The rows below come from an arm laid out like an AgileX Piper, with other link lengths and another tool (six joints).
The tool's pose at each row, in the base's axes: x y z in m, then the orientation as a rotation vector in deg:
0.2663, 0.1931, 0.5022, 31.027, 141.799, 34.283
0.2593, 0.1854, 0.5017, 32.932, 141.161, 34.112
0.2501, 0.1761, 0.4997, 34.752, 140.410, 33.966
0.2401, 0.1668, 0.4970, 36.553, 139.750, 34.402
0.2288, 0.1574, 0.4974, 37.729, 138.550, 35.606
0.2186, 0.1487, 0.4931, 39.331, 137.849, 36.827
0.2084, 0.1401, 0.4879, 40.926, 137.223, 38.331
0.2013, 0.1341, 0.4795, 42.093, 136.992, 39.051
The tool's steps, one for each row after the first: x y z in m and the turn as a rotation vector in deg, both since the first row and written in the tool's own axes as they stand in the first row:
0.0019, -0.0083, -0.0060, 0.348, -0.644, 1.312
0.0053, -0.0193, -0.0125, 0.628, -1.366, 2.575
0.0097, -0.0308, -0.0190, 0.564, -1.797, 3.970
0.0138, -0.0411, -0.0287, -0.312, -2.470, 5.100
0.0192, -0.0530, -0.0339, -0.934, -2.644, 6.551
0.0250, -0.0653, -0.0384, -1.708, -2.629, 8.068
0.0310, -0.0763, -0.0379, -1.954, -2.528, 9.087

